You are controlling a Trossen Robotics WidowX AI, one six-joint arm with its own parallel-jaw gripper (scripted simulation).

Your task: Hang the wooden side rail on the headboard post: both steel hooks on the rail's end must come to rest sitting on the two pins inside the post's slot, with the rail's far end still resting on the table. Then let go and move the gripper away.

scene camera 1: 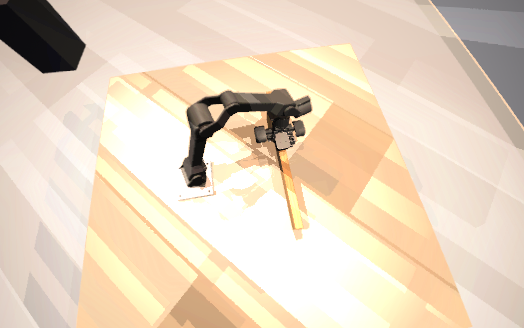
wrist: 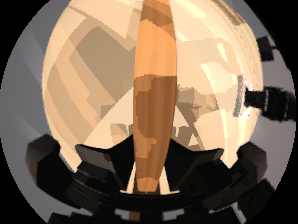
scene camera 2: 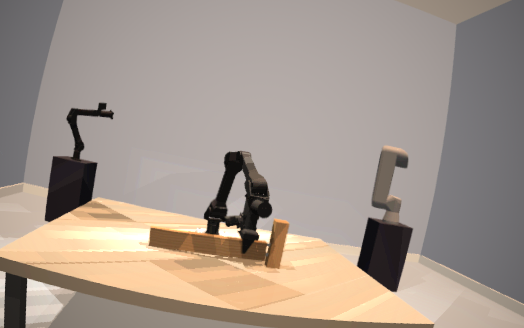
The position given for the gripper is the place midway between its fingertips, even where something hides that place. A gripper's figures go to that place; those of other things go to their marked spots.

The gripper [scene camera 1: 278, 141] is 0.87 m from the lens. A wooden side rail [scene camera 1: 293, 207] is 0.75 m from the lens.
